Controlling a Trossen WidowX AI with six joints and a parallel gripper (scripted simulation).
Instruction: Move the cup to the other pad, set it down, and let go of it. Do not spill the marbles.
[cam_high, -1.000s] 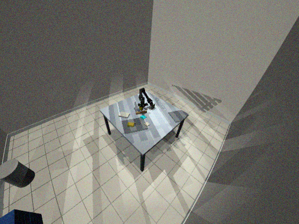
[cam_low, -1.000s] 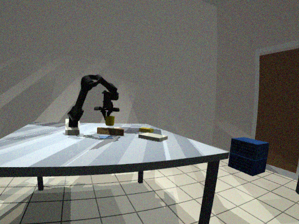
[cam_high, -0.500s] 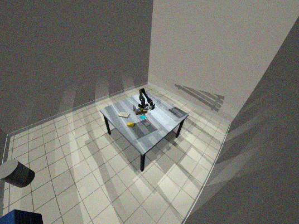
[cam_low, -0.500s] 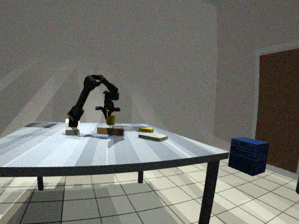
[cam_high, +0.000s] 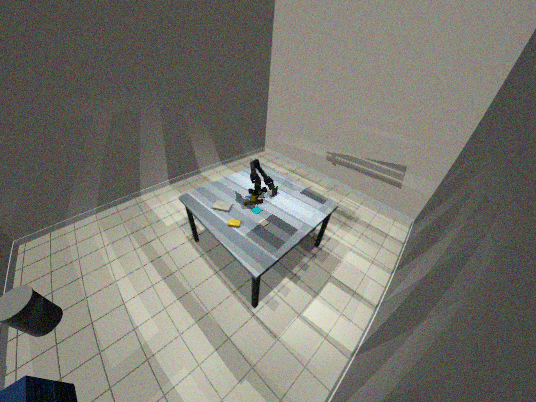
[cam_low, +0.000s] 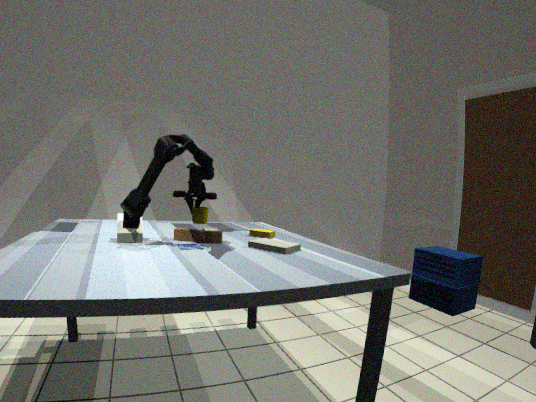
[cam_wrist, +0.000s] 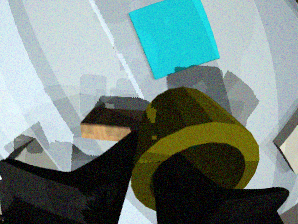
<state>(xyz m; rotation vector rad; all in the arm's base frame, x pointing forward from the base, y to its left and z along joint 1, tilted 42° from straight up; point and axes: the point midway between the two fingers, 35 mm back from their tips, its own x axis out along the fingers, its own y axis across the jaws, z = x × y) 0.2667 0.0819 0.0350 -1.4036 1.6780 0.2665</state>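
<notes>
Right now the cyan pad is 12 cm below my gripper tip, 6 cm to the left of it and 6 cm ahead of it. Round my gripper tip: wooden bar: 10 cm below, 5 cm to the right, 1 cm ahead; yellow cup: 2 cm to the right, 2 cm ahead; blue pad: 15 cm to the right, 12 cm below, 4 cm behind.
</notes>
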